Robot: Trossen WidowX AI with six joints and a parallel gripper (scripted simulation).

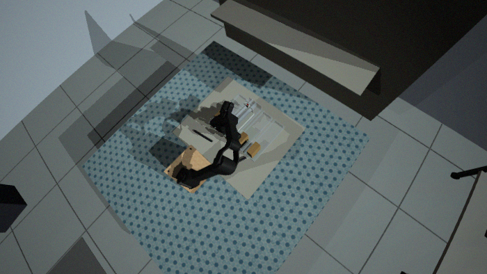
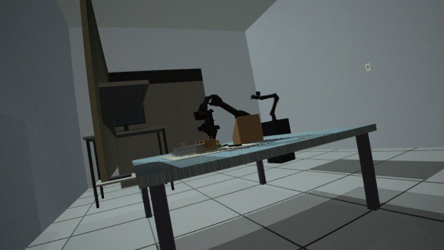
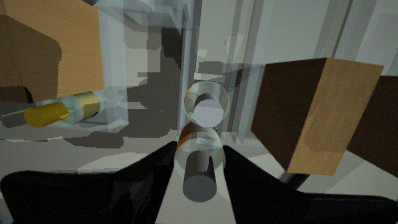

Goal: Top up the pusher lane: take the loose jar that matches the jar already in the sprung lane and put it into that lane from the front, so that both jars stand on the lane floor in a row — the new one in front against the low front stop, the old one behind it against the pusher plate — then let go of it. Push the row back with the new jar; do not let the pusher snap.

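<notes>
My gripper tip is now 7 cm short of the mat, 1 cm to the left of it and 6 cm above it. The rest, counted from my gripper tip: grey lid 15 cm ahead, 10 cm to the left, 3 cm below.
</notes>
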